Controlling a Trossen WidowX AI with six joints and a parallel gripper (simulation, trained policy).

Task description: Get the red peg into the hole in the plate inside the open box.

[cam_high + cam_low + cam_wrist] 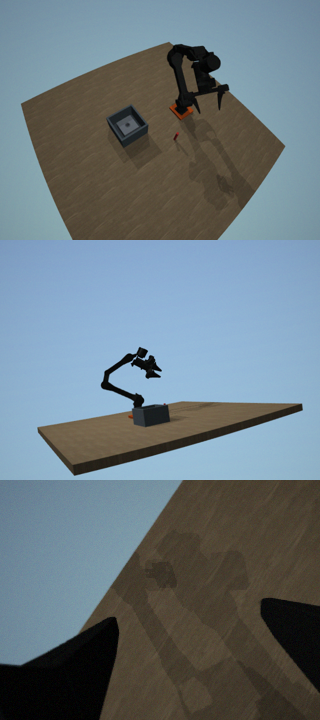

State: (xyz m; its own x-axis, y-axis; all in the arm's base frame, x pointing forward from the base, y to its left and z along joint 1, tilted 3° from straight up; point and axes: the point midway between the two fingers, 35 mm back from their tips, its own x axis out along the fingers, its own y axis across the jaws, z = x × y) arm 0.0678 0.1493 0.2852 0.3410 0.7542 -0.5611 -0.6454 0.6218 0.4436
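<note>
Right now the red peg is 240 mm below my gripper tip, 80 mm ahead of it and 60 mm to the right of it. From my gripper tip the other things lie so: light grey plate: 270 mm to the right, 240 mm ahead, 230 mm below; dark grey box: 270 mm to the right, 250 mm below, 240 mm ahead.
</note>
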